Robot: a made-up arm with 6 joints. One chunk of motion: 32 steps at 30 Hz.
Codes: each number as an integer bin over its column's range. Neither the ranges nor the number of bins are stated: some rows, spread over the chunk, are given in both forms.
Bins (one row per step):
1: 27 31 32 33 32 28
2: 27 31 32 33 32 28
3: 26 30 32 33 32 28
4: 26 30 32 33 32 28
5: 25 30 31 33 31 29
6: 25 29 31 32 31 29
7: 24 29 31 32 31 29
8: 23 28 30 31 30 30
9: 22 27 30 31 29 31
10: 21 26 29 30 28 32
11: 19 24 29 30 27 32
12: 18 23 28 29 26 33
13: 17 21 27 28 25 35
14: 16 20 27 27 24 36
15: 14 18 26 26 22 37
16: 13 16 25 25 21 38
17: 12 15 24 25 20 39
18: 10 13 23 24 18 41
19: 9 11 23 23 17 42
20: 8 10 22 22 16 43
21: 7 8 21 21 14 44
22: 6 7 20 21 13 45
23: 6 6 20 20 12 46
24: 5 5 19 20 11 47
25: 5 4 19 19 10 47
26: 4 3 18 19 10 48
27: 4 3 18 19 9 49
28: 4 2 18 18 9 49
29: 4 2 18 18 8 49
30: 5 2 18 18 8 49
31: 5 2 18 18 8 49
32: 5 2 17 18 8 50
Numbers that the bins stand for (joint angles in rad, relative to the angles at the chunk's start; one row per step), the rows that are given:
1: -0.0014 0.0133 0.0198 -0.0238 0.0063 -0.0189
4: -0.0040 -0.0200 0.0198 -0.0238 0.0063 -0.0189
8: -0.0116 -0.0867 -0.0995 -0.1787 -0.0190 0.0719
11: -0.0217 -0.2200 -0.1592 -0.2562 -0.0571 0.1627
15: -0.0344 -0.4200 -0.3383 -0.5660 -0.1206 0.3897
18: -0.0446 -0.5867 -0.5173 -0.7210 -0.1714 0.5713
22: -0.0548 -0.7867 -0.6963 -0.9533 -0.2349 0.7529
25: -0.0573 -0.8867 -0.7560 -1.1083 -0.2730 0.8437
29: -0.0598 -0.9533 -0.8157 -1.1857 -0.2984 0.9344
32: -0.0573 -0.9533 -0.8754 -1.1857 -0.2984 0.9798
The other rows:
2: -0.0014 0.0133 0.0198 -0.0238 0.0063 -0.0189
3: -0.0040 -0.0200 0.0198 -0.0238 0.0063 -0.0189
5: -0.0065 -0.0200 -0.0398 -0.0238 -0.0063 0.0265
6: -0.0065 -0.0533 -0.0398 -0.1013 -0.0063 0.0265
7: -0.0090 -0.0533 -0.0398 -0.1013 -0.0063 0.0265
9: -0.0141 -0.1200 -0.0995 -0.1787 -0.0317 0.1173
10: -0.0167 -0.1533 -0.1592 -0.2562 -0.0444 0.1627
12: -0.0243 -0.2533 -0.2189 -0.3337 -0.0698 0.2081
13: -0.0268 -0.3200 -0.2786 -0.4111 -0.0825 0.2989
14: -0.0294 -0.3533 -0.2786 -0.4886 -0.0952 0.3443
16: -0.0370 -0.4867 -0.3979 -0.6435 -0.1333 0.4351
17: -0.0395 -0.5200 -0.4576 -0.6435 -0.1460 0.4805
19: -0.0471 -0.6533 -0.5173 -0.7984 -0.1841 0.6167
20: -0.0497 -0.6867 -0.5770 -0.8759 -0.1968 0.6621
21: -0.0522 -0.7533 -0.6367 -0.9533 -0.2222 0.7075
23: -0.0548 -0.8200 -0.6963 -1.0308 -0.2476 0.7983
24: -0.0573 -0.8533 -0.7560 -1.0308 -0.2603 0.8437
26: -0.0598 -0.9200 -0.8157 -1.1083 -0.2730 0.8890
27: -0.0598 -0.9200 -0.8157 -1.1083 -0.2857 0.9344
28: -0.0598 -0.9533 -0.8157 -1.1857 -0.2857 0.9344
30: -0.0573 -0.9533 -0.8157 -1.1857 -0.2984 0.9344
31: -0.0573 -0.9533 -0.8157 -1.1857 -0.2984 0.9344

